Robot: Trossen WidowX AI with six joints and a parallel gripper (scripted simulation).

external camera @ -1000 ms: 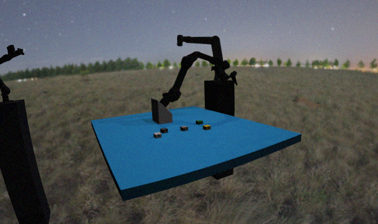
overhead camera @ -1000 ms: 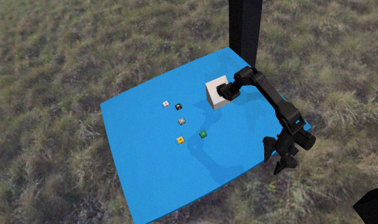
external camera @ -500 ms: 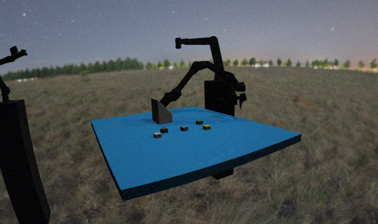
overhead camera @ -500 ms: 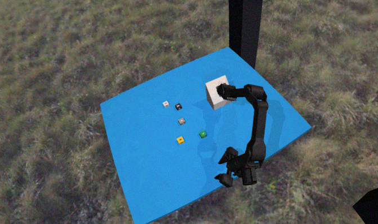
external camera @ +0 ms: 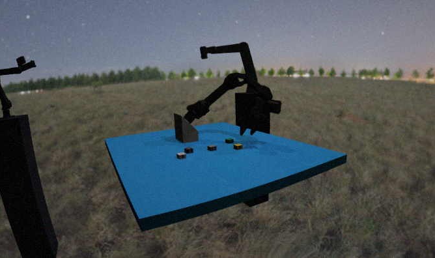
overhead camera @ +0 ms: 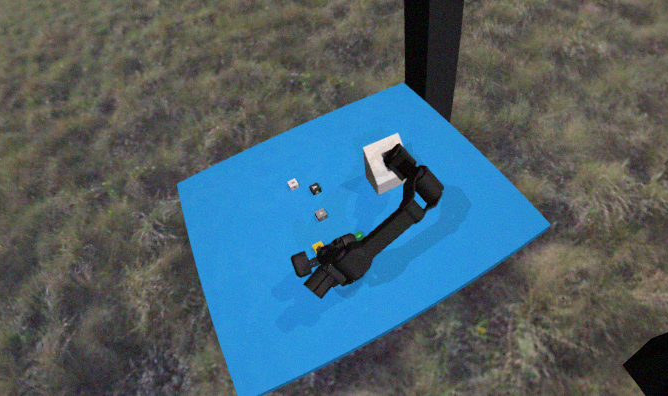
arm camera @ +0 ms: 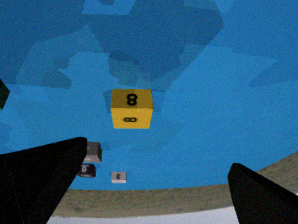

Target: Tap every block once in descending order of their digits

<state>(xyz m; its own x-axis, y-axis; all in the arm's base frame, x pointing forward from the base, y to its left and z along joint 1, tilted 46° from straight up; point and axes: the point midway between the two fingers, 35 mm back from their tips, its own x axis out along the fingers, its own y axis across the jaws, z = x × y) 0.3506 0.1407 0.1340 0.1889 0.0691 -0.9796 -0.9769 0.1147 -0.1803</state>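
Now: gripper tip 1 cm past the yellow block, 4 cm to the left of it and 5 cm above it. Also, from my gripper tip: black block (9 cm behind, 26 cm to the right, 5 cm below); green block (14 cm behind, 1 cm to the right, 5 cm below); grey block (7 cm behind, 15 cm to the right, 5 cm below).
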